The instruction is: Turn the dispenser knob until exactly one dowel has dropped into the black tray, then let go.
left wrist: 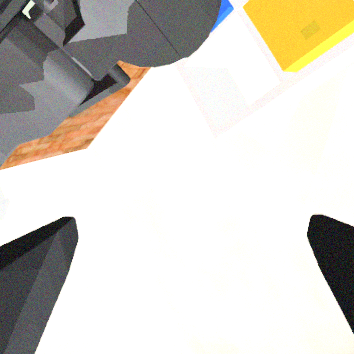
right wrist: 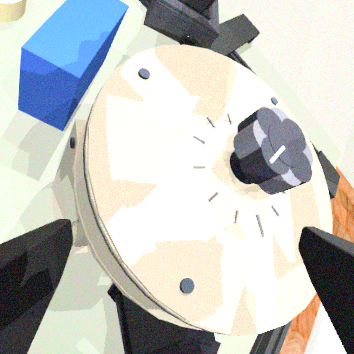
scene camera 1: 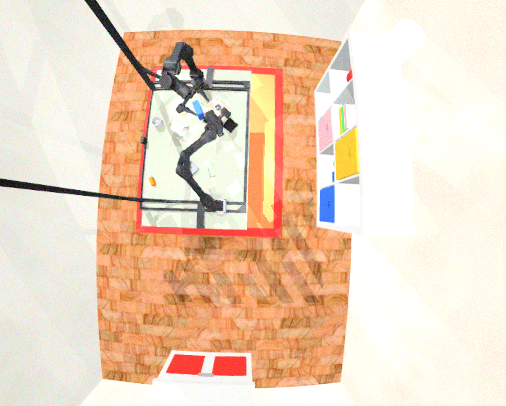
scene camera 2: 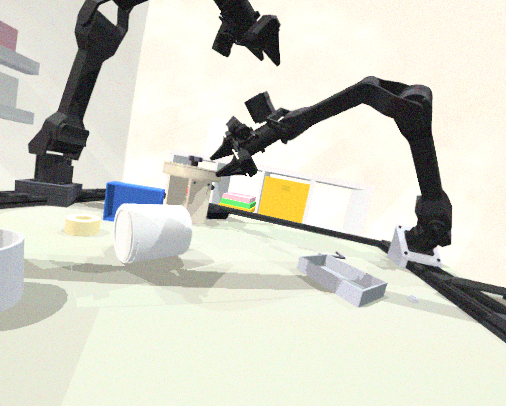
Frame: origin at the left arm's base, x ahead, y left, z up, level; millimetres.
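Seen in the pictures: left gripper, between the fingertips: (left wrist: pixel 193 226) (scene camera 1: pixel 203 108) (scene camera 2: pixel 270 62); right gripper, between the fingertips: (right wrist: pixel 188 234) (scene camera 1: pixel 217 116) (scene camera 2: pixel 212 166); left arm's base, origin of its link: (scene camera 2: pixel 52 182); right arm's base, origin of its link: (scene camera 1: pixel 220 206) (scene camera 2: pixel 418 242).
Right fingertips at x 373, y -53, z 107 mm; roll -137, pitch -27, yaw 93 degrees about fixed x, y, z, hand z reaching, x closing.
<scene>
Pixels of each thing's middle, then the offset from my right fingertips to it. "spot": a spot on its surface instead.
- black tray, middle of its body: (right wrist: pixel 162 319) (scene camera 2: pixel 213 212) (scene camera 1: pixel 230 125) 41 mm ahead, 64 mm left, 142 mm down
- blue box, middle of its body: (right wrist: pixel 72 55) (scene camera 2: pixel 135 203) (scene camera 1: pixel 198 110) 174 mm back, 65 mm right, 113 mm down
- white cylinder, middle of its body: (scene camera 2: pixel 152 232) (scene camera 1: pixel 180 128) 133 mm back, 244 mm right, 120 mm down
- yellowish ring, middle of its body: (scene camera 2: pixel 83 224) 246 mm back, 160 mm right, 141 mm down
- grey open tray, a spot on its surface: (scene camera 2: pixel 368 294) spot: 151 mm ahead, 413 mm right, 137 mm down
- orange object, middle of its body: (scene camera 1: pixel 151 179) 60 mm ahead, 608 mm right, 138 mm down
The round, cream-topped dispenser (scene camera 1: pixel 223 103) (scene camera 2: pixel 202 200) (right wrist: pixel 150 260) stands upright. Its dark lobed knob (scene camera 2: pixel 194 160) (right wrist: pixel 274 150) has a white pointer line and sits toward the upper right of the disc in the right wrist view. A black shape, seemingly the black tray (scene camera 2: pixel 218 212) (right wrist: pixel 160 320), shows at the dispenser's base; its inside is hidden and no dowel can be made out. My right gripper (scene camera 2: pixel 215 167) (right wrist: pixel 188 234) is open and empty, close above the dispenser's top, the knob not between its fingers. My left gripper (scene camera 2: pixel 269 61) (left wrist: pixel 193 226) is open and empty, high above the table.
A blue box (scene camera 1: pixel 198 110) (scene camera 2: pixel 137 196) (right wrist: pixel 62 55) stands beside the dispenser. A white cylinder (scene camera 2: pixel 160 231) lies on its side near a yellowish ring (scene camera 2: pixel 82 229). A grey open tray (scene camera 2: pixel 368 294) lies before the right arm's base. An orange object (scene camera 1: pixel 152 181) lies at the lower left.
</scene>
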